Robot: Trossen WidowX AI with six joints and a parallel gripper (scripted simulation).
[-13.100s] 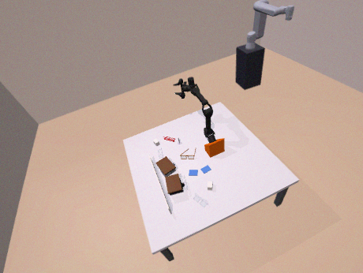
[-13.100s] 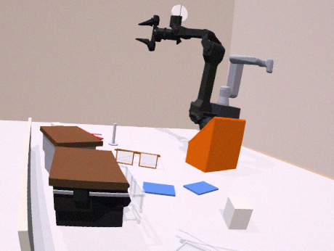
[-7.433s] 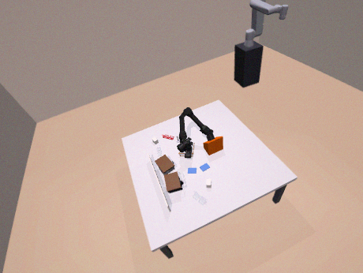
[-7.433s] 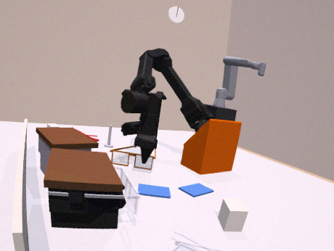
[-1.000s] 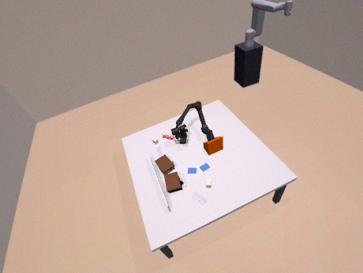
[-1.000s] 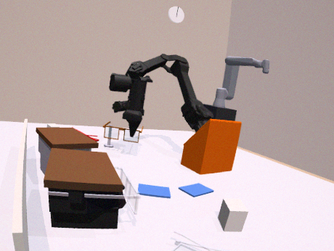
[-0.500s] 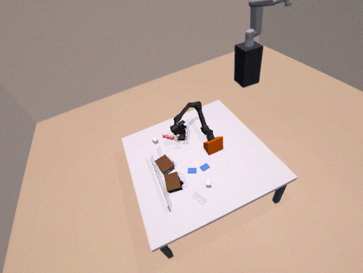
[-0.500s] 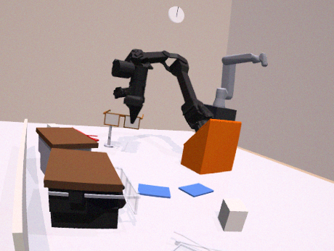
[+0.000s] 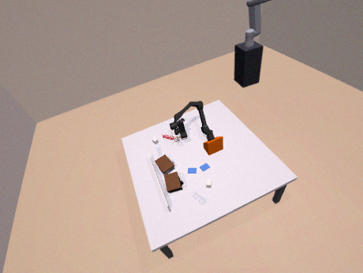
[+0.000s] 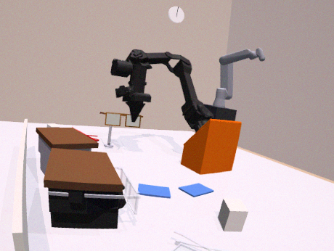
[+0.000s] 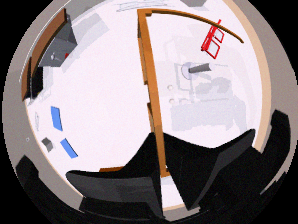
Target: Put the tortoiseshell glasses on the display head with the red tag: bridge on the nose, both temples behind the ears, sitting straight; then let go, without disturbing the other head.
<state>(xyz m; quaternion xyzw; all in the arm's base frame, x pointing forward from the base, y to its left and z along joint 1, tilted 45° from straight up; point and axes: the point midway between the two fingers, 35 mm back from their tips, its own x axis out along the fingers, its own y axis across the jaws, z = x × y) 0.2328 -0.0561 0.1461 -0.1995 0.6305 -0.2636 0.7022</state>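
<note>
My gripper tip is 100 mm to the left of the silver stand, 100 mm above it and 50 mm short of it. Round my gripper tip: white rail (370 mm ahead, 320 mm to the left, 70 mm below); head (420 mm to the left, 230 mm ahead, 60 mm below).
</note>
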